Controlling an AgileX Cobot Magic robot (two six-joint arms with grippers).
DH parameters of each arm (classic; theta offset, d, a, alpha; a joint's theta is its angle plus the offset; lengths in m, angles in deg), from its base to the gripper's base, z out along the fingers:
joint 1: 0 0.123 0 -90
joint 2: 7.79 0 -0.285 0
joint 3: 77.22 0 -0.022 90
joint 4: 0 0.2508 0 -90
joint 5: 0 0 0.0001 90
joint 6: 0 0.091 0 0
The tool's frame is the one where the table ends.
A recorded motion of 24 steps. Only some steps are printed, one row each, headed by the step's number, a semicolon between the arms.
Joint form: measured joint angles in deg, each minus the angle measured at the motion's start. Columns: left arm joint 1, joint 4, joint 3, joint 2, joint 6, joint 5; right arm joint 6, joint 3, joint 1, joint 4, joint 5, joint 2.
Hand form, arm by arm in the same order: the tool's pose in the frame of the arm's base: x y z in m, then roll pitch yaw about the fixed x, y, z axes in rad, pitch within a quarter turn. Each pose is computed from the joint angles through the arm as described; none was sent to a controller.
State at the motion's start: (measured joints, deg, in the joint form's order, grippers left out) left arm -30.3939 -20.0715 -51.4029 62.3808 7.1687 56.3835; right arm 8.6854 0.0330 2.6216 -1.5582 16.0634 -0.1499
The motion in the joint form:
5: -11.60 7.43 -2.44 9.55 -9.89 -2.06; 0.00 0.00 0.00 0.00 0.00 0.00
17: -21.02 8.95 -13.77 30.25 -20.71 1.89; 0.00 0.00 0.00 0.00 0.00 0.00
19: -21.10 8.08 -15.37 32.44 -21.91 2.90; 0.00 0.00 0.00 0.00 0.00 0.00
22: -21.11 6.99 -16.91 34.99 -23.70 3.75; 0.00 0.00 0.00 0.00 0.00 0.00
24: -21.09 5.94 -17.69 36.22 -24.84 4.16; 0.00 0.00 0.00 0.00 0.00 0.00
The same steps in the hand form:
5: 0.1628 -0.1684 0.2857 -2.8920 0.3679 2.5960; 0.0547 0.0018 0.1877 2.5728 1.3434 2.5990
17: 0.1797 -0.2491 0.2393 -2.9300 0.1060 2.5808; 0.0547 0.0018 0.1877 2.5728 1.3434 2.5990
19: 0.1830 -0.2561 0.2345 -2.9231 0.0704 2.6030; 0.0547 0.0018 0.1877 2.5728 1.3434 2.5990
22: 0.1867 -0.2635 0.2272 -2.9161 0.0267 2.6383; 0.0547 0.0018 0.1877 2.5728 1.3434 2.5990
24: 0.1882 -0.2675 0.2239 -2.9057 0.0017 2.6641; 0.0547 0.0018 0.1877 2.5728 1.3434 2.5990

